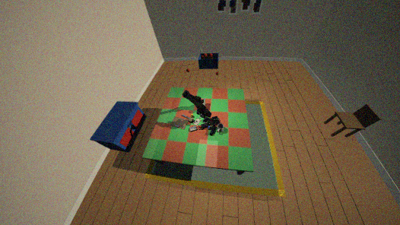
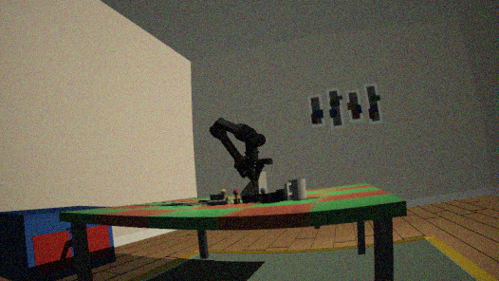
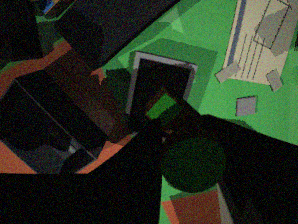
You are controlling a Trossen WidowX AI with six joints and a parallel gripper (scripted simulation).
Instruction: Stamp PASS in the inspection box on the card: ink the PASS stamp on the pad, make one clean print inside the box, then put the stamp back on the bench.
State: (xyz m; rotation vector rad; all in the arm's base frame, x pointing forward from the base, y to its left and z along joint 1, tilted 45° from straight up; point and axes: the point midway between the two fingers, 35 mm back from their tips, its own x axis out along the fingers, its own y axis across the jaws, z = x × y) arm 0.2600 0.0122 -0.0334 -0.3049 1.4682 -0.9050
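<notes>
Right now the beige card is 11 cm to the right of my gripper tip, 10 cm below it and 1 cm ahead of it.
</notes>
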